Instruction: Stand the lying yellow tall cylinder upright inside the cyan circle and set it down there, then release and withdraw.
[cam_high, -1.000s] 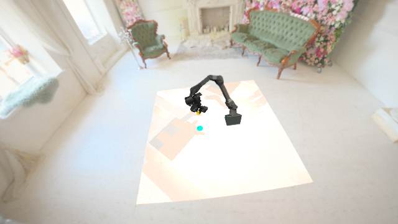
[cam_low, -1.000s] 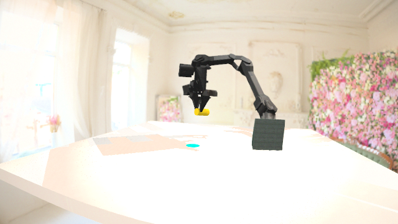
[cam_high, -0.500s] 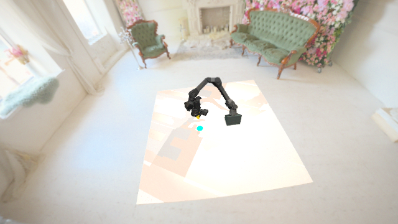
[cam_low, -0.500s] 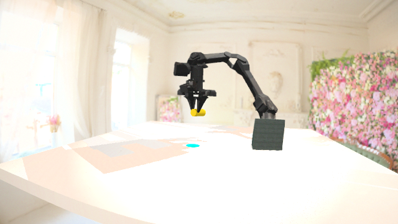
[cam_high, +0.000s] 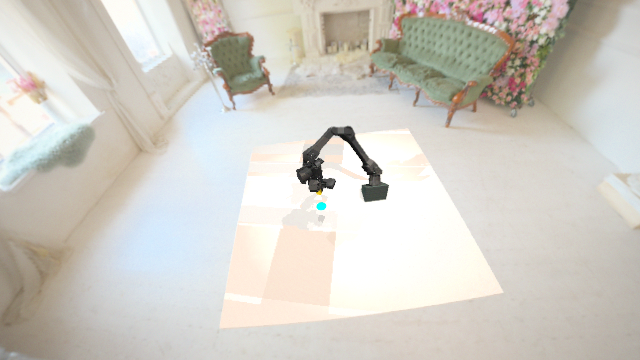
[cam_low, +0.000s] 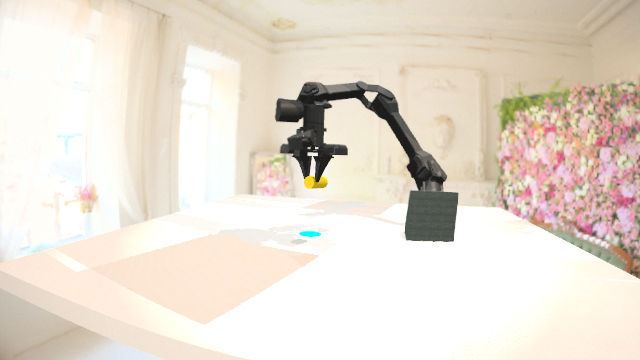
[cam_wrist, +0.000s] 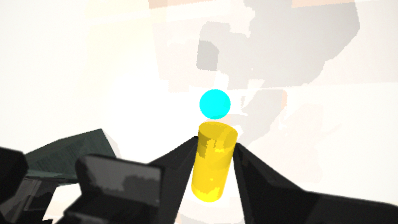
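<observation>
Now: gripper tip 14 cm above the cyan circle. Also, from my gripper tip: yellow tall cylinder (1 cm behind, 2 cm to the right).
</observation>
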